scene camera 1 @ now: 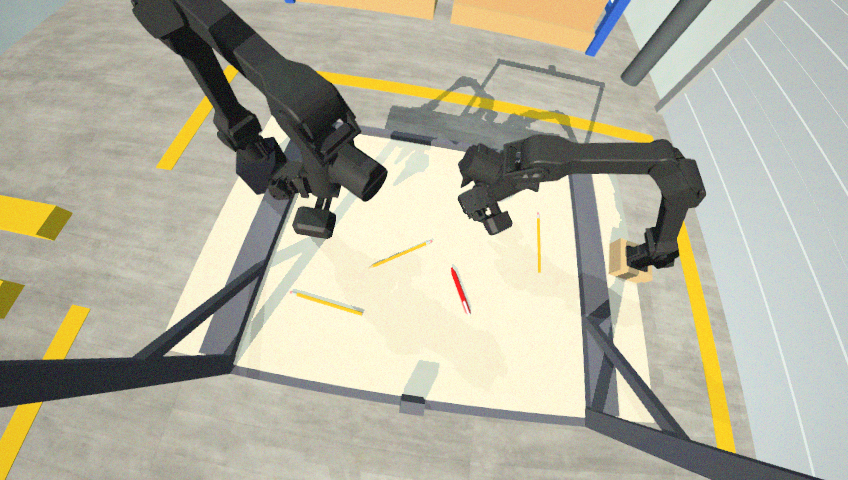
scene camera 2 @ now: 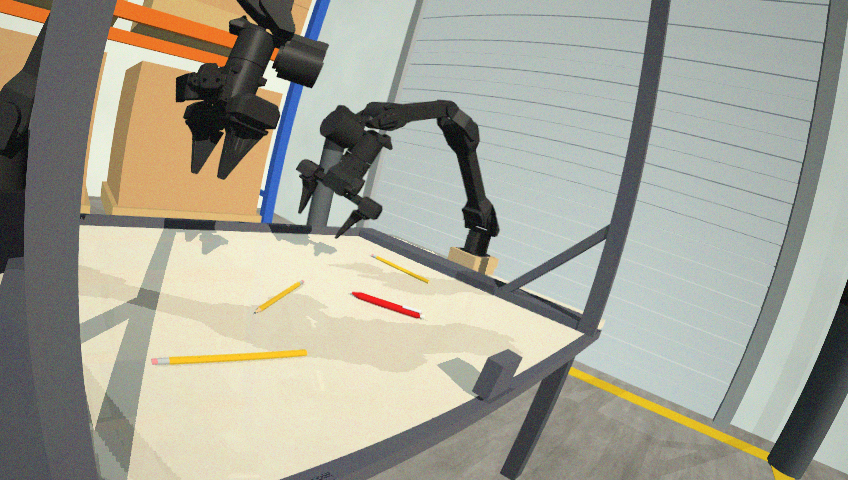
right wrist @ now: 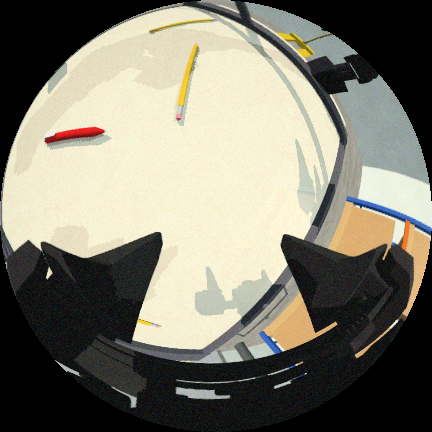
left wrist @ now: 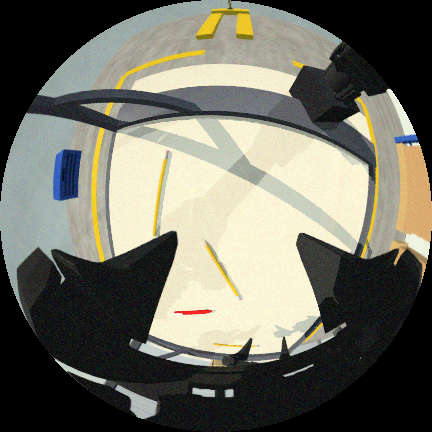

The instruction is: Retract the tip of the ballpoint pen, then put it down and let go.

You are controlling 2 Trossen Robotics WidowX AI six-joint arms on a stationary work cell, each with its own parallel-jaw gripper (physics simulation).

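Frame: origin at the left arm's base, x ahead, y left, z up, level; metres.
Seen in the pictures: left gripper, fingertip midpoint: (scene camera 1: 327,212) (scene camera 2: 206,176) (left wrist: 240,238); right gripper, fingertip midpoint: (scene camera 2: 317,225) (right wrist: 224,240) (left wrist: 266,337); left arm's base, link origin: (scene camera 1: 255,153) (scene camera 2: 4,188) (left wrist: 334,86); right arm's base, link origin: (scene camera 1: 636,258) (scene camera 2: 475,252).
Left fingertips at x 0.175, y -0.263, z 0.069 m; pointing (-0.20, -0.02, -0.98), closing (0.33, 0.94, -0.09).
Pixels of each thing's top centre, then the offset from my left fingertips to it. Level surfaces: height alone.
- red ballpoint pen, top centre: (right wrist: 65,132) (scene camera 2: 387,299) (scene camera 1: 460,289) (left wrist: 190,314) dx +0.260, dy -0.202, dz -0.159 m
- cream table top, surface height: dz -0.175 m
- small dark block, top centre: (scene camera 2: 504,355) (scene camera 1: 412,407) dx +0.074, dy -0.412, dz -0.118 m
A red ballpoint pen (scene camera 1: 460,289) (scene camera 2: 386,304) (left wrist: 193,312) (right wrist: 75,134) lies flat on the cream table top (scene camera 1: 380,350) (scene camera 2: 238,416), right of the middle in scene camera 1. One end is pointed; the other has a pale clip and end. Whether the writing tip is out is too small to tell. My left gripper (scene camera 2: 208,174) (left wrist: 240,238) is open and empty, high above the table's left part; its fingertips are hidden in scene camera 1. My right gripper (scene camera 2: 319,224) (right wrist: 224,240) is open and empty, above the table's back right part, behind the pen.
Three yellow pencils lie around the pen: one (scene camera 1: 401,253) (scene camera 2: 278,297) to its left, one (scene camera 1: 327,302) (scene camera 2: 238,356) at the front left, one (scene camera 1: 539,242) (scene camera 2: 399,268) at the right. Dark frame bars edge the table. A small dark block (scene camera 1: 412,403) (scene camera 2: 497,374) sits at the front edge.
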